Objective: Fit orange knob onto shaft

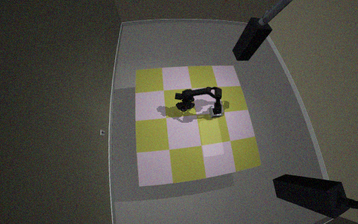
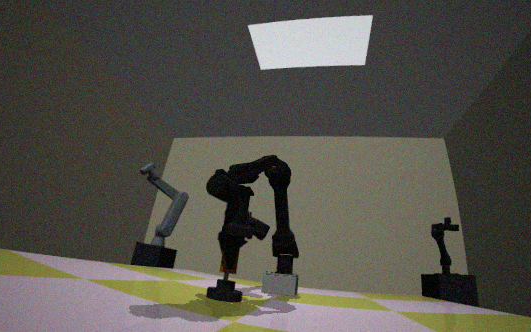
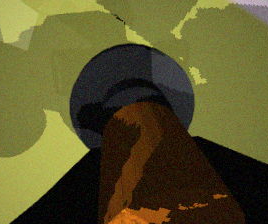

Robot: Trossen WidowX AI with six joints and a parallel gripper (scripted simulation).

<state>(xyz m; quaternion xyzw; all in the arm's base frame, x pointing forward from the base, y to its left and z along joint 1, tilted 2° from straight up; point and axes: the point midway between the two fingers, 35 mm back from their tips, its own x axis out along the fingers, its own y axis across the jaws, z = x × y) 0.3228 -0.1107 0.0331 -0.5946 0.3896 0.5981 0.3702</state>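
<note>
The orange knob lies 3 cm above my gripper tip. From my gripper tip the other things lie so: round dark pedestal: 4 cm below.
</note>
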